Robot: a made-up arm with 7 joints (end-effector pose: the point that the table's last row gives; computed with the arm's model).
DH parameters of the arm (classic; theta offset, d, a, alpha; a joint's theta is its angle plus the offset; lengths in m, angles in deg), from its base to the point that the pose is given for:
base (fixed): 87.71 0 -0.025 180
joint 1: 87.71 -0.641 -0.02 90
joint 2: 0 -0.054 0.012 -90
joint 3: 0 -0.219 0.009 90
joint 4: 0 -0.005 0.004 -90
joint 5: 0 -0.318 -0.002 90
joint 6: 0 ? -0.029 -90
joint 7: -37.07 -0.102 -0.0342 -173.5
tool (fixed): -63.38 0.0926 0 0
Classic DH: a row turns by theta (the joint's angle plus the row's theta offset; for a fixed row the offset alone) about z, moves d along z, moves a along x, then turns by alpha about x.
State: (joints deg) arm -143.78 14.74 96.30 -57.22 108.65 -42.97 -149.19
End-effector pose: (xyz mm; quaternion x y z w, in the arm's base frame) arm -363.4 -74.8 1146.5 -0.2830 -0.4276 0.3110 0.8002
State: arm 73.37 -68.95 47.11 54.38 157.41 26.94 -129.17
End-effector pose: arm -504.5 308.9 1024.2 0.3705 -0.3978 -0.8258 0.1500
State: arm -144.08 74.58 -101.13 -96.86 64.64 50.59 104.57
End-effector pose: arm 55.2 569.2 544.6 -0.9102 0.1597 0.0413 0.3800
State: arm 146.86 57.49 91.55 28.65 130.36 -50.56 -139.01
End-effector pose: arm -620.1 56.1 871.2 -0.6662 -0.4305 0.3164 0.5203
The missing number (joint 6, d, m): 0.052
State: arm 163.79 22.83 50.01 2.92 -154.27 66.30 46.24
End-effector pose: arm -176.9 -126.6 1288.5 0.1654 0.4939 -0.7445 0.4176
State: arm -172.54 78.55 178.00 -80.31 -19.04 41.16 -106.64
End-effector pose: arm -449.6 149.0 290.1 -0.7104 -0.4627 0.2674 0.4579
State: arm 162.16 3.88 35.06 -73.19 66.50 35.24 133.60
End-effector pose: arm 385.6 -67.0 1138.8 -0.2795 0.4099 -0.3323 0.8021
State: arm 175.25 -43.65 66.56 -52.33 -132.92 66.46 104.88
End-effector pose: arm 380.6 -365.3 825.7 0.5241 -0.4082 0.2957 0.6864
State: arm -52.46 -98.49 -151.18 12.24 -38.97 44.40 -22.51
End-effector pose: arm -378.5 -566.5 356.0 0.9084 0.3758 -0.1533 0.1001
